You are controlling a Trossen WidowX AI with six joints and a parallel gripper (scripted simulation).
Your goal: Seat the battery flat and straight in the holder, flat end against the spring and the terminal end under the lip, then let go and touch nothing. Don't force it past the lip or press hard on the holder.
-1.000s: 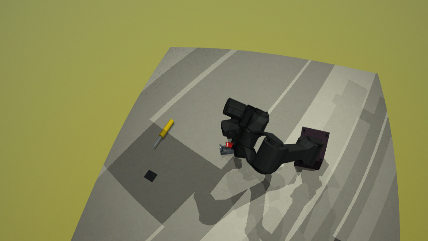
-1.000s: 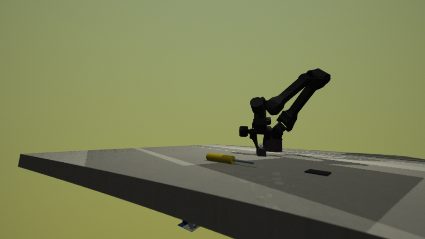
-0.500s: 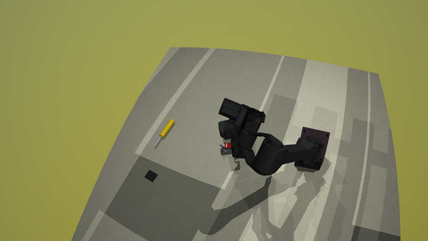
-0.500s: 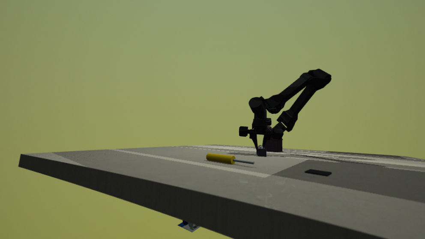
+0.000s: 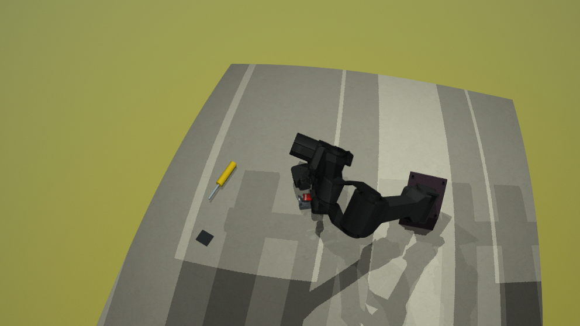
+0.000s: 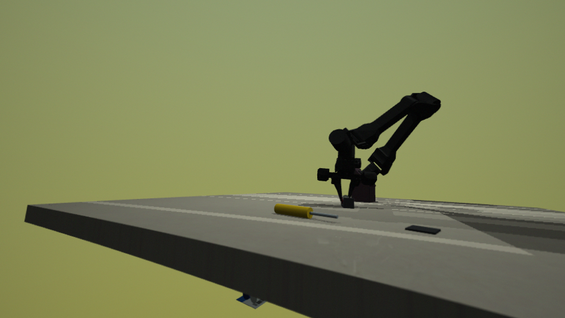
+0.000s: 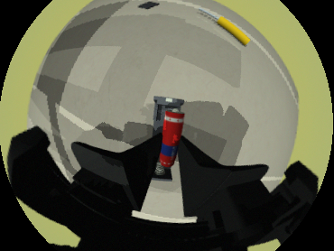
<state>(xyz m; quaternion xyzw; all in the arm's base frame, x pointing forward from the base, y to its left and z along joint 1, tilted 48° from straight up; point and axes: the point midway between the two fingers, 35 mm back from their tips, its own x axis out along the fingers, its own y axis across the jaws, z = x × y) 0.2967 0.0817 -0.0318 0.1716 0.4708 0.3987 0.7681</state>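
Right now my gripper tip is 10 mm below the battery. Also, from my gripper tip: yellow-handled screwdriver: 300 mm ahead, 40 mm to the left, 10 mm below; flat black square: 250 mm ahead, 230 mm to the left, 20 mm below.
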